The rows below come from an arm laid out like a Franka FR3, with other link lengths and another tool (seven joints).
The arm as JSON. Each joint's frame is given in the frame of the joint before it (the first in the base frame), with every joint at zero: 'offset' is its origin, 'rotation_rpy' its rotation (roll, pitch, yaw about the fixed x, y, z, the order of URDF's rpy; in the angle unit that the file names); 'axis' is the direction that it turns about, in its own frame. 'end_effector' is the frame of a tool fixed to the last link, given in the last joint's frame.
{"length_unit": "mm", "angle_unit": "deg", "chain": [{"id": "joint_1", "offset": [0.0, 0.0, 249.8], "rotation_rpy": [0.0, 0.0, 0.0], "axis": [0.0, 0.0, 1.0]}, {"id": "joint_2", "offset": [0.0, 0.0, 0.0], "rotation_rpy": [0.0, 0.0, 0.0], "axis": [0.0, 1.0, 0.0]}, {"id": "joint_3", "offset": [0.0, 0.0, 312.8], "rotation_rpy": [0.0, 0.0, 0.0], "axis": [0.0, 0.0, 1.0]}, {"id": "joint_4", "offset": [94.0, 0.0, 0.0], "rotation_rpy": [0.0, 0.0, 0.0], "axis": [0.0, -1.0, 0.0]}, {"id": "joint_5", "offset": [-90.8, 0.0, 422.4], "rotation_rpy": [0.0, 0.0, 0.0], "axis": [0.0, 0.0, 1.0]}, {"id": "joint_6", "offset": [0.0, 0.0, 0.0], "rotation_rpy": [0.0, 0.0, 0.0], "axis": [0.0, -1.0, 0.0]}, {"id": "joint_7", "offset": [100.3, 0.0, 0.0], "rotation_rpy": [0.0, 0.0, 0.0], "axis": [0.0, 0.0, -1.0]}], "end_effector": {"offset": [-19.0, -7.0, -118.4], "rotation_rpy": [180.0, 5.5, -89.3]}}
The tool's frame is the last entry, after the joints.
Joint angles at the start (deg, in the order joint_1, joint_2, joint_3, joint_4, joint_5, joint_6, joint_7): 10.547 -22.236 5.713 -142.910 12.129 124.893 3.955
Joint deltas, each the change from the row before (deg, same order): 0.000 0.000 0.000 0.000 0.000 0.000 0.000; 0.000 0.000 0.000 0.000 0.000 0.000 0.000; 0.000 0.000 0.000 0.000 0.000 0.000 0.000; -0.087 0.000 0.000 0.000 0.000 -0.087 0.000; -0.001 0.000 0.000 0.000 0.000 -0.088 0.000; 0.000 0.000 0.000 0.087 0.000 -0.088 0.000; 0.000 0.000 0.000 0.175 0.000 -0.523 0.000; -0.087 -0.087 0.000 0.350 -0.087 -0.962 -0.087; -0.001 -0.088 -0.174 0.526 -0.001 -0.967 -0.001; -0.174 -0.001 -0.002 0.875 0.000 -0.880 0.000; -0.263 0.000 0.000 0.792 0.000 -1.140 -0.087; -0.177 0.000 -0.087 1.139 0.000 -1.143 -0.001; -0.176 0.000 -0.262 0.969 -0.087 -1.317 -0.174; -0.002 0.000 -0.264 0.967 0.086 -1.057 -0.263
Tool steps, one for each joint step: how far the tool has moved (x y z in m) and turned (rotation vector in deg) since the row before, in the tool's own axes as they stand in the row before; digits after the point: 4 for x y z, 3 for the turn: 0.0000 0.0000 0.0000 0.000 0.000 0.000; 0.0000 0.0000 0.0000 0.000 0.000 0.000; 0.0000 0.0000 0.0000 0.000 0.000 0.000; 0.0007 0.0000 0.0000 -0.065 0.010 0.093; 0.0000 0.0002 0.0001 -0.087 0.005 0.009; -0.0002 -0.0002 -0.0006 -0.005 -0.010 -0.015; -0.0004 0.0003 -0.0007 -0.354 -0.001 0.004; -0.0002 0.0003 -0.0023 -0.528 0.064 -0.072; -0.0002 -0.0005 -0.0040 -0.342 -0.100 0.090; -0.0011 -0.0023 -0.0062 -0.001 -0.090 0.019; 0.0000 -0.0014 -0.0053 -0.326 -0.056 0.062; -0.0011 -0.0027 -0.0083 0.006 -0.142 0.048; 0.0010 -0.0018 -0.0071 -0.308 -0.089 0.054; -0.0005 -0.0019 -0.0071 -0.101 -0.258 -0.148
